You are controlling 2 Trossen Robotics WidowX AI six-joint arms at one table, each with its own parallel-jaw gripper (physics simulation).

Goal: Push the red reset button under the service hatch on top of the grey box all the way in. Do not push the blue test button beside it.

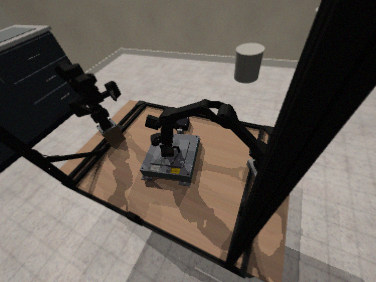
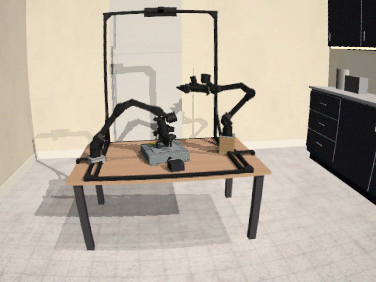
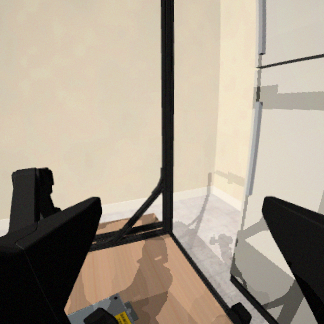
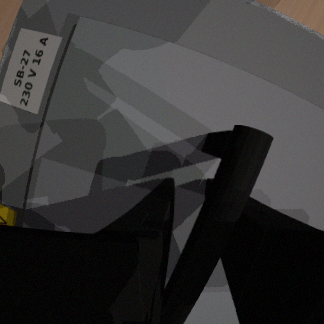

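Observation:
The grey box (image 1: 188, 160) (image 2: 157, 158) (image 3: 96, 313) lies flat in the middle of the table. Its hatch (image 4: 193, 90) lies flat, with a black bar handle (image 4: 239, 161) (image 1: 177, 149) on top. My right gripper (image 1: 168, 152) (image 2: 164, 144) (image 4: 188, 185) points down onto the box and is shut on this handle. The red and blue buttons are hidden under the hatch. My left gripper (image 1: 112, 90) (image 2: 181, 88) (image 3: 182, 204) is open and empty, held high above the table, away from the box.
A small black block (image 2: 175, 165) (image 1: 183, 123) sits on the table beside the box. A tan pedestal (image 1: 114, 135) (image 2: 226, 144) carries the left arm. Black frame rails (image 2: 159, 176) ring the table, with an upright post (image 1: 293, 126). A grey bin (image 1: 249, 62) stands on the floor.

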